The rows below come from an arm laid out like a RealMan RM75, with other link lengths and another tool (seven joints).
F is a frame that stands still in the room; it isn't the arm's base.
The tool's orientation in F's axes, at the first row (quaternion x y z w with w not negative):
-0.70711 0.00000 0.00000 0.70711
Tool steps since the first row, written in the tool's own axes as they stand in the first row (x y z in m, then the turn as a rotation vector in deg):
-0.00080 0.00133 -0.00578 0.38 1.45 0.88
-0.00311 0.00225 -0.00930 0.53 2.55 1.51
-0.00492 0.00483 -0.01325 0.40 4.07 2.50
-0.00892 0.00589 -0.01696 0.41 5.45 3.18
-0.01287 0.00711 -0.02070 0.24 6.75 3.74
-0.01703 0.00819 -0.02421 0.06 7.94 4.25
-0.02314 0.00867 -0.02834 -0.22 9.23 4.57
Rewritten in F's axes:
-0.00080 -0.00578 -0.00133 0.38 0.88 -1.45
-0.00311 -0.00930 -0.00225 0.53 1.51 -2.55
-0.00492 -0.01325 -0.00483 0.40 2.50 -4.07
-0.00892 -0.01696 -0.00589 0.41 3.18 -5.45
-0.01287 -0.02070 -0.00711 0.24 3.74 -6.75
-0.01703 -0.02421 -0.00819 0.06 4.25 -7.94
-0.02314 -0.02834 -0.00867 -0.22 4.57 -9.23

